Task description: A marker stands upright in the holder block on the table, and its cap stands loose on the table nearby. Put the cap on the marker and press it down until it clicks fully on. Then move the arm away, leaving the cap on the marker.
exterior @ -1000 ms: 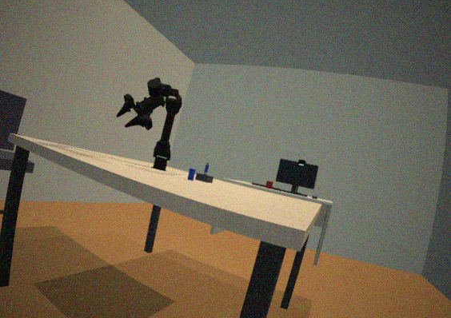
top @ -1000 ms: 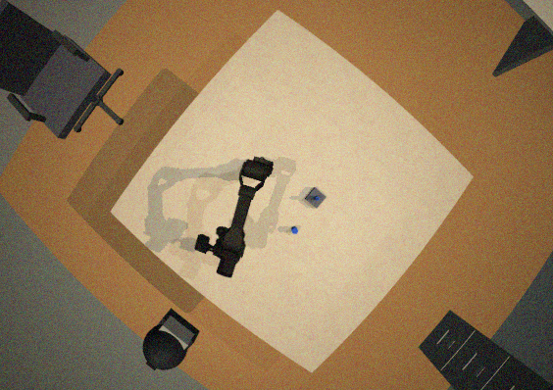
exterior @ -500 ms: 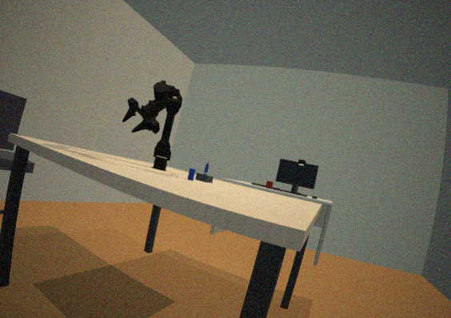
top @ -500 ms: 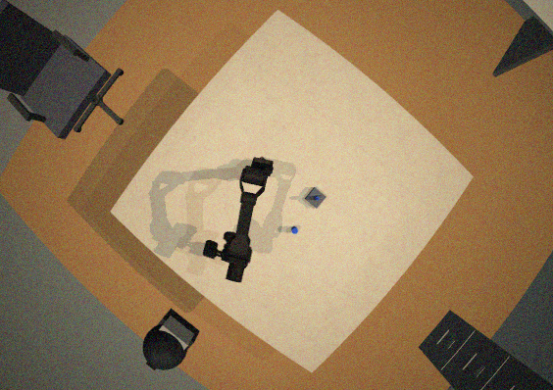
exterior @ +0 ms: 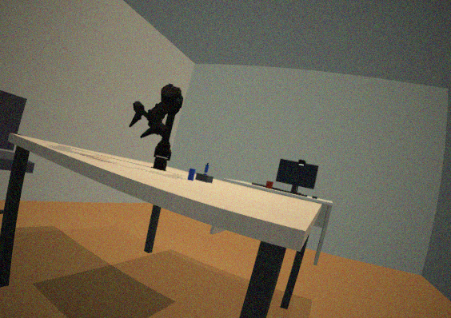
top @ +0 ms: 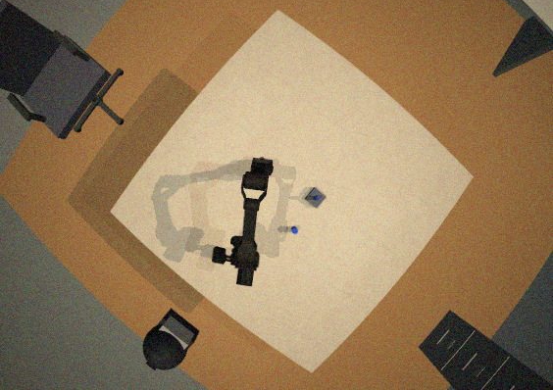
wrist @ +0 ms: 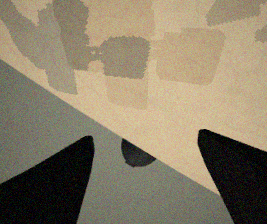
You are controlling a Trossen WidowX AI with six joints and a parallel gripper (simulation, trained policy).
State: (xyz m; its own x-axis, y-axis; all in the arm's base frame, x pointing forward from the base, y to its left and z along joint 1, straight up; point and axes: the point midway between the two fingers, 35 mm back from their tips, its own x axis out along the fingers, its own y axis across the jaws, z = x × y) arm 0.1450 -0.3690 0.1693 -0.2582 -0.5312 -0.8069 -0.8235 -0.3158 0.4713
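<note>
The blue cap lies 26 cm to the left of my gripper tip, 15 cm ahead of it and 12 cm below it. Round my gripper tip: grey holder block (43 cm to the left, 13 cm ahead, 12 cm below).
</note>
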